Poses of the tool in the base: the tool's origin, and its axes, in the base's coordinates. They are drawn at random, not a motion.
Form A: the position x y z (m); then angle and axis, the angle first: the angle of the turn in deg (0 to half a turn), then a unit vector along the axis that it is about.
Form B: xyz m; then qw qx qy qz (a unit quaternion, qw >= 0). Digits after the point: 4 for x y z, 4 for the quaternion.
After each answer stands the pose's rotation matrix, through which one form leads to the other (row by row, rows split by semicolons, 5 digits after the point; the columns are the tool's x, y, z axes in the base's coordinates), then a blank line. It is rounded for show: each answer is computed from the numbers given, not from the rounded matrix.
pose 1, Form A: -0.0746 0.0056 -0.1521 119.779 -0.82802 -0.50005 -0.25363
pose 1, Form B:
-0.0746 0.0056 -0.1521 0.5017 -0.7163 -0.4326 -0.2194
0.52948 0.83983 -0.11970; 0.39956 -0.12242 0.90850; 0.74833 -0.52886 -0.40038

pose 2, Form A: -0.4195 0.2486 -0.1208 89.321 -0.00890 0.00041 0.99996
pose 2, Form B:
-0.4195 0.2486 -0.1208 0.7113 -0.0063 0.0003 0.7029
0.01193 -0.99989 -0.00838; 0.99989 0.01185 0.00930; -0.00920 -0.00849 0.99992

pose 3, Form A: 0.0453 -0.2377 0.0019 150.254 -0.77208 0.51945 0.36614
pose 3, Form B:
0.0453 -0.2377 0.0019 0.2567 -0.7462 0.5020 0.3539
0.24544 -0.93094 -0.27040; -0.56761 -0.36413 0.73840; -0.78586 -0.02775 -0.61778

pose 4, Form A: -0.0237 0.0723 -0.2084 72.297 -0.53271 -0.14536 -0.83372
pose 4, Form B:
-0.0237 0.0723 -0.2084 0.8075 -0.3142 -0.0857 -0.4918
0.50157 0.84813 0.17060; -0.74035 0.31879 0.59182; 0.44756 -0.42315 0.78781

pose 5, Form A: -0.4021 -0.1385 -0.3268 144.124 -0.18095 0.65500 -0.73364
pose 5, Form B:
-0.4021 -0.1385 -0.3268 0.3080 -0.1722 0.6232 -0.6980
-0.75101 0.21538 0.62417; -0.64450 -0.03363 -0.76387; -0.14353 -0.97595 0.16406

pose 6, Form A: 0.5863 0.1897 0.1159 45.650 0.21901 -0.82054 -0.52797
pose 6, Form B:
0.5863 0.1897 0.1159 0.9217 0.0850 -0.3183 -0.2048
0.71348 0.32346 -0.62155; -0.43163 0.90167 -0.02623; 0.55195 0.28699 0.78293

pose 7, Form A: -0.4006 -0.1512 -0.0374 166.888 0.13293 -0.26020 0.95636
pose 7, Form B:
-0.4006 -0.1512 -0.0374 0.1142 0.1321 -0.2585 0.9501
-0.93905 -0.28523 0.19192; 0.14868 -0.84029 -0.52136; 0.30997 -0.46105 0.83148

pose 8, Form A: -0.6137 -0.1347 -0.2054 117.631 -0.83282 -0.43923 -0.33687
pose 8, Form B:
-0.6137 -0.1347 -0.2054 0.5178 -0.7125 -0.3758 -0.2882
0.55149 0.83390 0.02153; 0.23700 -0.18138 0.95443; 0.79981 -0.52125 -0.29766

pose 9, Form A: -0.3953 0.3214 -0.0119 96.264 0.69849 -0.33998 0.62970
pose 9, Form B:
-0.3953 0.3214 -0.0119 0.6674 0.5202 -0.2532 0.4689
0.43201 -0.88933 0.14988; 0.36256 0.01909 -0.93177; 0.82578 0.45688 0.33068

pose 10, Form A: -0.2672 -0.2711 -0.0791 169.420 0.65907 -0.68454 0.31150
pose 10, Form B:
-0.2672 -0.2711 -0.0791 0.0922 0.6563 -0.6816 0.3102
-0.12164 -0.95184 0.28142; -0.83746 -0.05378 -0.54385; 0.53280 -0.30183 -0.79058

